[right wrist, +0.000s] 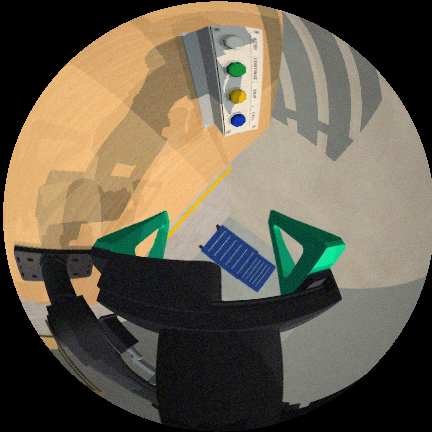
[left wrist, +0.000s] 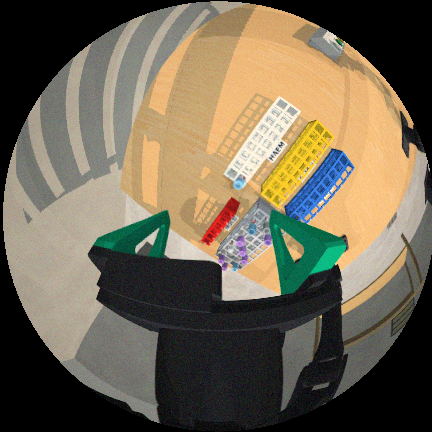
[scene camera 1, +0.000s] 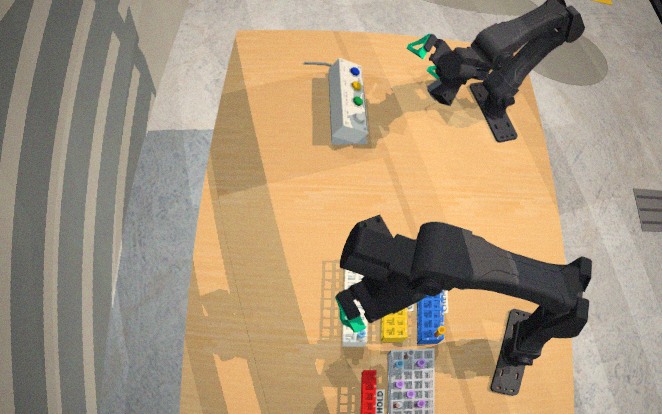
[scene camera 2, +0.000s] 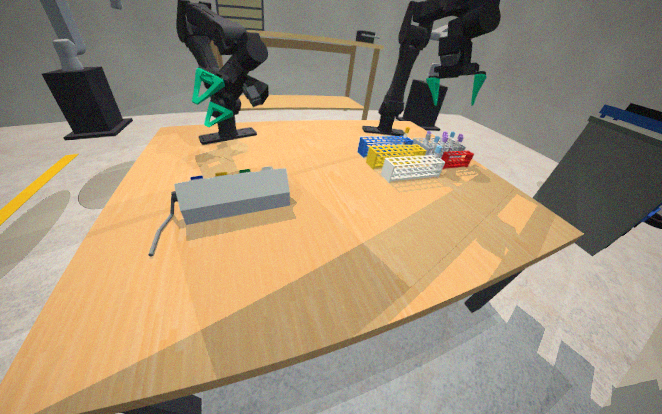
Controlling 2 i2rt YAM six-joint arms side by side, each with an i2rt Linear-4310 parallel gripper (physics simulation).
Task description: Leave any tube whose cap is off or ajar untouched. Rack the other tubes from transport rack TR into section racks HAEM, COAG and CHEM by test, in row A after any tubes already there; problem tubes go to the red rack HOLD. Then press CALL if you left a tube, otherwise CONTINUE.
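My left gripper is open and empty, high above the racks. My right gripper is open and empty above the table near the button box. Grey transport rack TR holds several purple-capped tubes and blue-capped ones; cap seating is too small to judge. White HAEM has a light-blue-capped tube at one end. Blue CHEM has an orange-capped tube. Yellow COAG stands between them.
The red HOLD rack stands beside TR. The blue CALL button and green CONTINUE button are on the box. A cable leaves the box. The left arm covers parts of the section racks in scene camera 1.
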